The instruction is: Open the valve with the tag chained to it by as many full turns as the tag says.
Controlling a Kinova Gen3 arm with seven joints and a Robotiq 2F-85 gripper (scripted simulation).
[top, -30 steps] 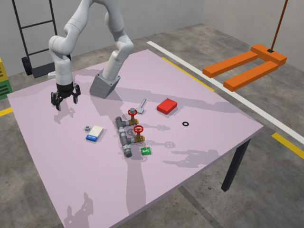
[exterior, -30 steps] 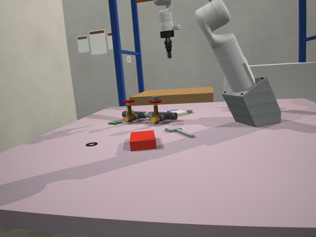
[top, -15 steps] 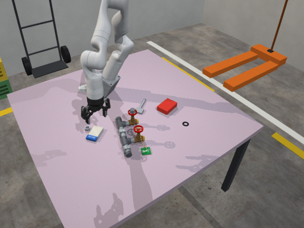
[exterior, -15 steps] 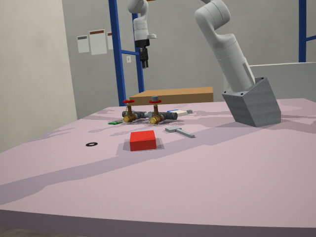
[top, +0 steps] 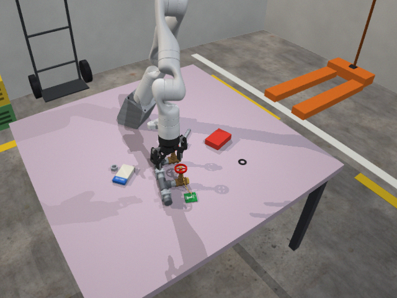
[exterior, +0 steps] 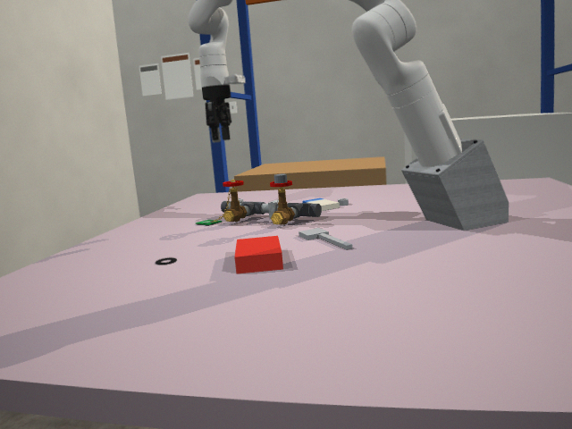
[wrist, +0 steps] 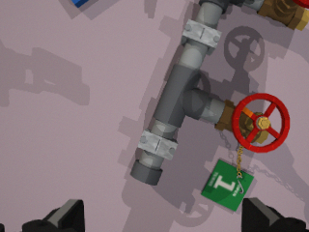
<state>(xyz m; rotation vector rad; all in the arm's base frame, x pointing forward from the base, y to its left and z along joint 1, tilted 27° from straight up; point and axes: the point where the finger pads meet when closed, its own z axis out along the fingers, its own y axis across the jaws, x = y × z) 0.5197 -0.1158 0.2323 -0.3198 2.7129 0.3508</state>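
Now: hand 1 cm short of the green tag, 9 cm to the right of it and 21 cm above it. The rest, counted from my hand: grey nut (27 cm behind, 19 cm to the right, 21 cm below); then grey hammer-shaped tool (36 cm behind, 19 cm to the left, 21 cm below); then blue box (21 cm behind, 15 cm to the right, 21 cm below).
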